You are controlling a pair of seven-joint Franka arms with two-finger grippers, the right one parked.
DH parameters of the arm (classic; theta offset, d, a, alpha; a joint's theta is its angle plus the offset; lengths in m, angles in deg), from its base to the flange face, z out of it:
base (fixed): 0 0 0 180
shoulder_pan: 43.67 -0.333 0 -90
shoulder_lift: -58.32 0 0 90
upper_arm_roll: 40.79 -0.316 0.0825 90
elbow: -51.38 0 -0.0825 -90
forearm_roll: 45.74 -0.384 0 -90
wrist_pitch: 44.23 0 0.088 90
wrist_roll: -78.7 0.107 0 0
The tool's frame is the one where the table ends.
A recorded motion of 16 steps. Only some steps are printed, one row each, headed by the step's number.
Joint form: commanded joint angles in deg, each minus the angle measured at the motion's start. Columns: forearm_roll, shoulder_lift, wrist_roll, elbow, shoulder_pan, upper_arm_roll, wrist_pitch.
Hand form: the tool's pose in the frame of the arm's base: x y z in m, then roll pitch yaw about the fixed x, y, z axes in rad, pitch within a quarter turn. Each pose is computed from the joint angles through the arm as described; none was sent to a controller.
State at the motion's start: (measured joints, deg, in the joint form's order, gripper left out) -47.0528 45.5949 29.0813 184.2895 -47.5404 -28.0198 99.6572
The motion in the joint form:
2: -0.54 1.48 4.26 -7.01 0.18 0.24 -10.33
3: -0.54 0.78 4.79 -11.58 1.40 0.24 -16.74
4: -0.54 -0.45 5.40 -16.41 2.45 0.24 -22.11
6: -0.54 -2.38 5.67 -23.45 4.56 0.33 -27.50
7: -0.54 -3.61 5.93 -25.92 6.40 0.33 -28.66
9: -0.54 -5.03 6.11 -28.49 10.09 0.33 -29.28
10: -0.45 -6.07 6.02 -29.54 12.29 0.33 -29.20
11: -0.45 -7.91 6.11 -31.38 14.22 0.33 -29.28
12: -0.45 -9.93 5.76 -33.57 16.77 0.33 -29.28
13: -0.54 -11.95 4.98 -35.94 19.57 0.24 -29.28
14: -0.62 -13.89 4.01 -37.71 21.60 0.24 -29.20
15: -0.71 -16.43 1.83 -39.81 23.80 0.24 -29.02
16: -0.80 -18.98 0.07 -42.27 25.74 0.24 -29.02
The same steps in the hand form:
2: 0.5385 -0.0873 0.2919 -3.1164 0.0555 0.6097
3: 0.5495 -0.0996 0.3090 -3.0866 0.0878 0.5824
4: 0.5623 -0.1109 0.3254 -3.0686 0.1124 0.5571
6: 0.5814 -0.1349 0.3520 -3.0707 0.1198 0.5179
7: 0.5861 -0.1548 0.3568 -3.0757 0.1217 0.4826
9: 0.5855 -0.1942 0.3610 -3.0866 0.1183 0.4164
10: 0.5827 -0.2179 0.3582 -3.0916 0.1204 0.3811
11: 0.5833 -0.2395 0.3527 -3.0964 0.1256 0.3477
12: 0.5819 -0.2681 0.3477 -3.1036 0.1278 0.3115
13: 0.5787 -0.2986 0.3437 -3.1104 0.1261 0.2797
14: 0.5754 -0.3216 0.3358 -3.1117 0.1303 0.2632
15: 0.5715 -0.3467 0.3234 -3.1093 0.1371 0.2661
16: 0.5690 -0.3695 0.3130 -3.1093 0.1422 0.2667

